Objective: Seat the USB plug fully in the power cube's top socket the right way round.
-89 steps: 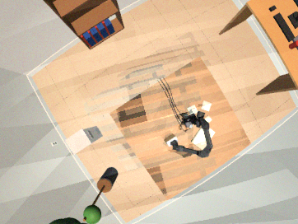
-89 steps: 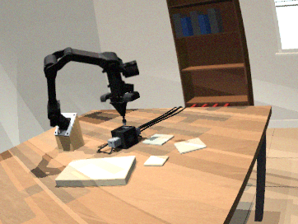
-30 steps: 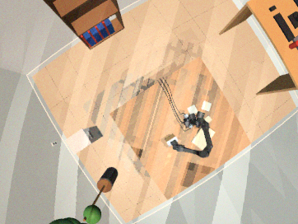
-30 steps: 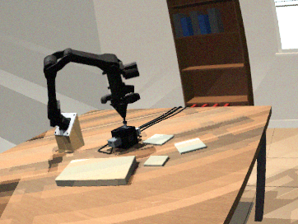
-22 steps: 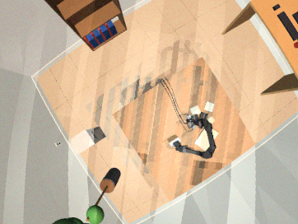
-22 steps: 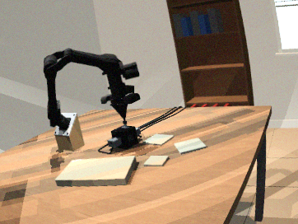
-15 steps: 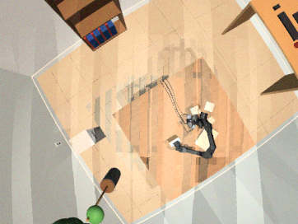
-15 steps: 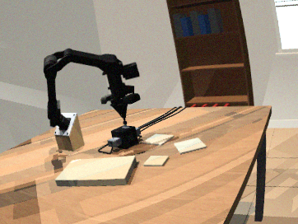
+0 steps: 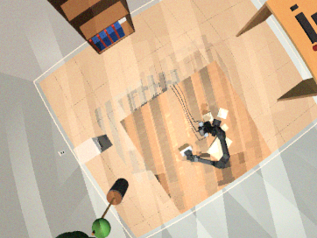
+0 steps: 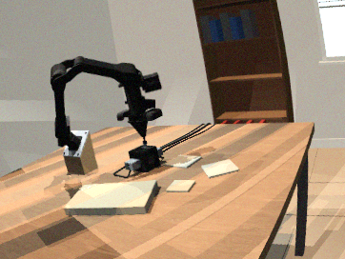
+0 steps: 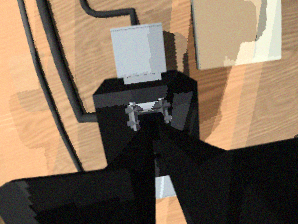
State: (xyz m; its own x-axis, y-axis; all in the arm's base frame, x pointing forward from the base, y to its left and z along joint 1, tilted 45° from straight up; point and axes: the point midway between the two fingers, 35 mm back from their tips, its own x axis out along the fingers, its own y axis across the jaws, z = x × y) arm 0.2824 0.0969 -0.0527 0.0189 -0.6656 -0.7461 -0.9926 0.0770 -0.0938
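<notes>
Now: gripper tip 50 mm above the silver-framed socket. The rest, counted from my gripper tip: dark USB plug 20 mm below; flat white slab 290 mm to the right, 100 mm below, 60 mm ahead.
</notes>
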